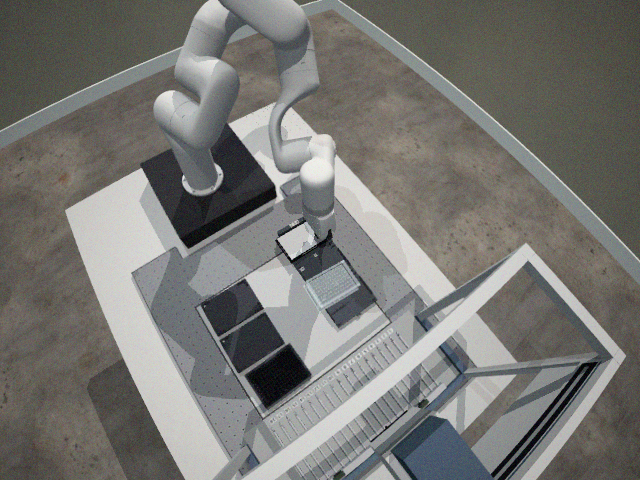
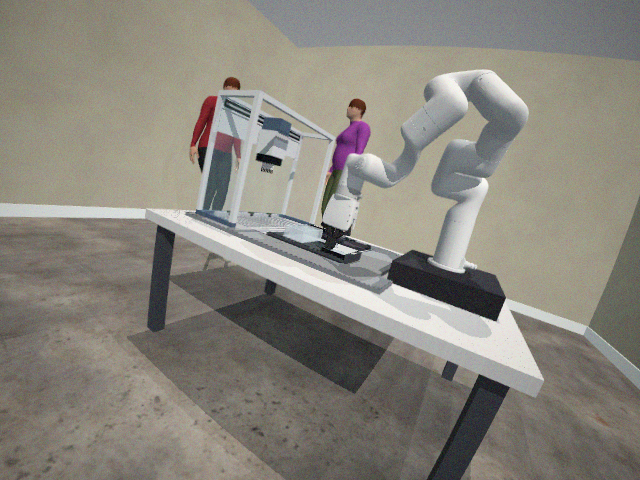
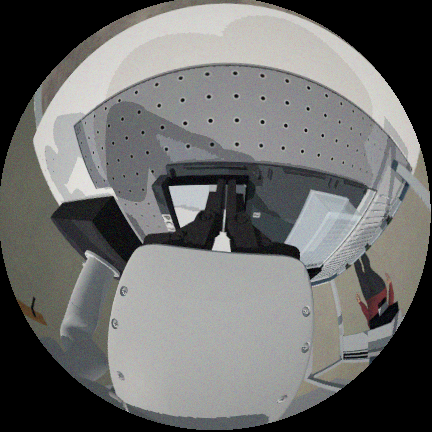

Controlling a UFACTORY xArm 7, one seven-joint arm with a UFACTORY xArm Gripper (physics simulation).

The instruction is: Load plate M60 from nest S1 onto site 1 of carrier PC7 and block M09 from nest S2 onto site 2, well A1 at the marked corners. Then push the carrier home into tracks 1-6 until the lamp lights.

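Frame: origin at the arm's base, x ahead, y left, z up, level; metres.
Where they show: gripper, fingertip midpoint: [image 1: 320, 234] [image 2: 328, 248] [image 3: 226, 191]; arm's base, link origin: [image 1: 203, 179] [image 2: 445, 266] [image 3: 102, 262].
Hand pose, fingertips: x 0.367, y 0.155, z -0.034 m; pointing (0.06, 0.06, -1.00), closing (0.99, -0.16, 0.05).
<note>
Each offset is from my fingertips to the top centre of the thing. "spot": to the spot under its first point.
Carrier PC7 {dz +0.003, dx +0.080, dy -0.056 m} [image 1: 333, 253] [image 2: 345, 256] [image 3: 272, 200] is long and dark, with a black-framed pale rectangle at its robot end. A clear plate-like piece {dz +0.032, dx +0.135, dy -0.084 m} [image 1: 333, 284] [image 2: 303, 233] [image 3: 320, 222] sits on its farther half; its name cannot be read. My gripper [image 1: 324, 237] [image 2: 329, 249] [image 3: 226, 191] is shut and empty, pointing down at the carrier's framed end; whether the tips touch it is unclear. Three dark nests stand in a row: one {dz -0.009, dx -0.006, dy -0.322 m} [image 1: 232, 308] nearest the robot, a middle one {dz -0.009, dx +0.103, dy -0.339 m} [image 1: 253, 342] and a deeper black one {dz -0.001, dx +0.213, dy -0.342 m} [image 1: 278, 375]. Their labels and the corner marks are too small to read.
Slotted tracks [image 1: 336, 390] lie under a white-framed enclosure [image 1: 413, 366] [image 2: 250, 155] beyond the carrier. A blue unit {spot: dz +0.433, dx +0.434, dy -0.244 m} [image 1: 439, 449] [image 2: 276, 125] hangs inside it. The robot's black base [image 1: 227, 201] [image 2: 447, 289] stands behind. Two people stand behind the table. A lit lamp cannot be made out.
</note>
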